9 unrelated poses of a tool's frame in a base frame.
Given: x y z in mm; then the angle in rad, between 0 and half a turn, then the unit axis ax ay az.
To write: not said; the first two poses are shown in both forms.
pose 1, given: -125 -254 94 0.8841 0.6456 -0.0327 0.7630
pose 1, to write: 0.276 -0.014 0.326 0.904 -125 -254 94
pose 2, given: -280 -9 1 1.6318 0.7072 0.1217 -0.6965
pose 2, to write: 0.515 0.089 -0.507 0.685 -280 -9 1
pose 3, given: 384 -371 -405 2.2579 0.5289 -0.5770 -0.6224
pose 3, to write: 0.478 -0.522 -0.563 0.428 384 -371 -405
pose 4, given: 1 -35 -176 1.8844 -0.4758 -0.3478 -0.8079
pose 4, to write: -0.385 -0.281 -0.653 0.588 1 -35 -176
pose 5, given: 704 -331 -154 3.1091 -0.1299 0.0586 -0.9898
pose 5, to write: -0.130 0.059 -0.990 0.016 704 -331 -154
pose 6, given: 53 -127 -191 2.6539 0.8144 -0.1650 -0.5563
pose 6, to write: 0.790 -0.160 -0.540 0.241 53 -127 -191
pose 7, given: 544 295 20 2.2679 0.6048 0.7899 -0.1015
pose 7, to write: 0.548 0.716 -0.092 0.423 544 295 20
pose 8, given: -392 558 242 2.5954 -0.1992 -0.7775 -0.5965
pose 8, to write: -0.192 -0.749 -0.574 0.270 -392 558 242
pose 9, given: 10 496 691 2.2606 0.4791 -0.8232 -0.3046
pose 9, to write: 0.433 -0.745 -0.276 0.426 10 496 691
